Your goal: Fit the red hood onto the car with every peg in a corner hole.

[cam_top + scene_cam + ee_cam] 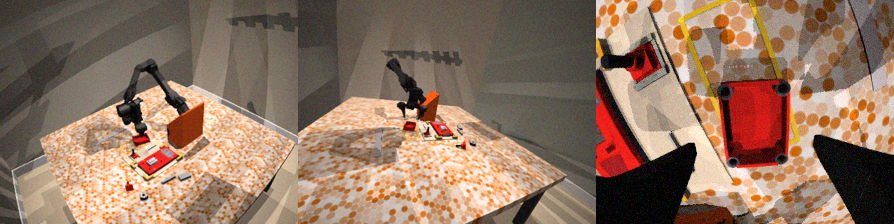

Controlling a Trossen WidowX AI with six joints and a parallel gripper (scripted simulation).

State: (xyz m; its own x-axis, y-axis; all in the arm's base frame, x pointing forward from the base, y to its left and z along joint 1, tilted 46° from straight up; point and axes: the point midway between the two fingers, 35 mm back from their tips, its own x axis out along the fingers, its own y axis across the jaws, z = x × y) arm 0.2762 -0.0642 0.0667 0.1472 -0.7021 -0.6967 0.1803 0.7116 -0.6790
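My gripper tip is 10 mm past the red hood and 60 mm above it. From my gripper tip the other things lie so: grey engine block 40 mm ahead, 230 mm to the left, 40 mm below; then dark wheel 190 mm ahead, 390 mm to the left, 60 mm below; then white strip 140 mm ahead, 160 mm to the right, 70 mm below.
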